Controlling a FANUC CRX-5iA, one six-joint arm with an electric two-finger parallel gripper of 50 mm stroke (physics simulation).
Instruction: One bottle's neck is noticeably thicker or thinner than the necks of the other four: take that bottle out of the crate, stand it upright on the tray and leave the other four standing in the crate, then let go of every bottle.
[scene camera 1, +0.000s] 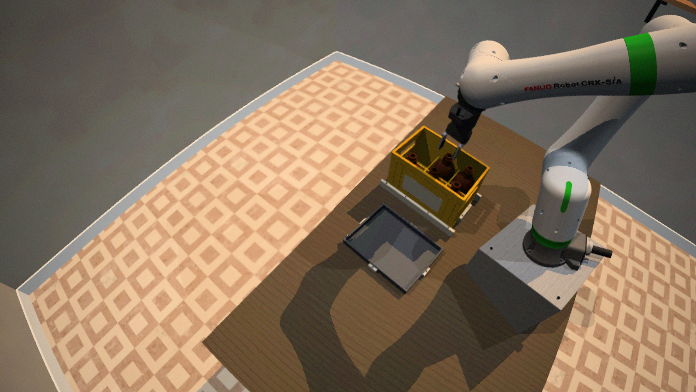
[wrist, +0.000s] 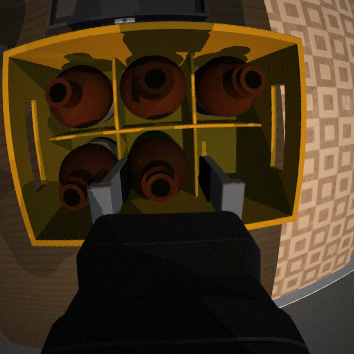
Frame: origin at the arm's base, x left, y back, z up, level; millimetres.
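Where they show: gripper, between the fingertips: (scene camera 1: 447, 152) (wrist: 165, 170); arm's base, origin of its link: (scene camera 1: 546, 247).
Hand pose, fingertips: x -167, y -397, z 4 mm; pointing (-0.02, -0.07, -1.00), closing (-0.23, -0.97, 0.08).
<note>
Each offset is from my fingertips to the centre of the thing.
The yellow crate {dz -99, dx +25, dy -3 mm} (scene camera 1: 450, 210) (wrist: 303, 140) holds five brown bottles, three in the row nearer the tray and two in the other row, whose remaining end cell is empty. My gripper (scene camera 1: 448, 153) (wrist: 165, 170) is open and empty above the crate, its fingers on either side of the neck of the middle bottle {dz -101, dx -20, dy +8 mm} (scene camera 1: 447, 161) (wrist: 159, 165) of the two-bottle row. The middle bottle {dz -101, dx +70, dy -11 mm} (scene camera 1: 434, 173) (wrist: 152, 97) of the other row stands beside it, across the divider. Neck widths are hard to compare at these angles. The dark grey tray (scene camera 1: 400, 255) (wrist: 165, 10) is empty.
The tray lies beside the crate's long side, and a light rail {dz -172, dx +122, dy -23 mm} (scene camera 1: 417, 207) runs along the crate's foot between them. The yellow dividers {dz -136, dx +59, dy -55 mm} (wrist: 194, 100) separate the cells. The robot's metal base block (scene camera 1: 520, 270) stands on the wooden table to the right of the tray.
</note>
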